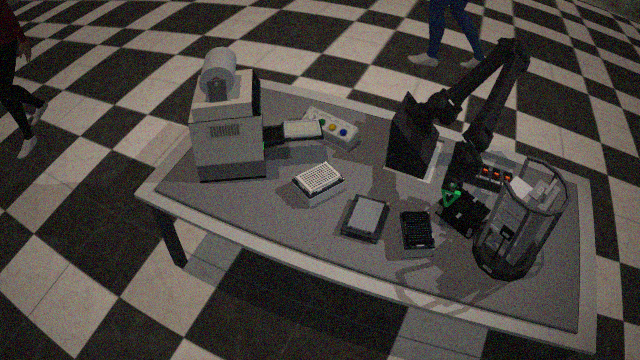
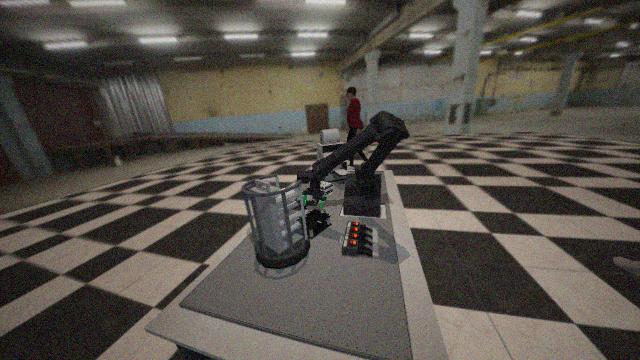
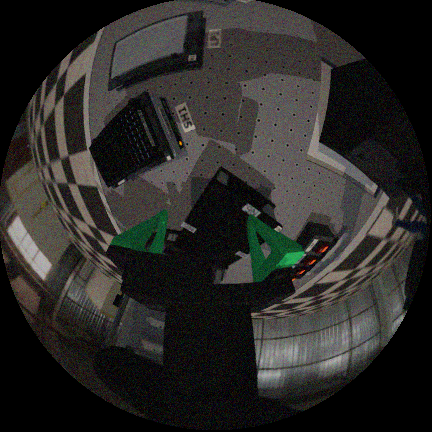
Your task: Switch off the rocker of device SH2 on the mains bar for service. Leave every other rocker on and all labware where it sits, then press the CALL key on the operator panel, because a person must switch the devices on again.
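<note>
The mains bar lies beside the arm's base, with several rockers lit orange; their labels are not legible. My gripper is open and empty, its green fingers above a black device and to one side of the bar. A dark shaker stands beside the SH1 label. I cannot read an SH2 label. The operator panel, with green, yellow and blue keys, is at the back; which key is CALL is not legible.
A round caged rack stands near the black device and the bar. A grey-topped tray and a white well plate sit mid-table. A tall machine holds a plate out beside the panel. People stand beyond the table.
</note>
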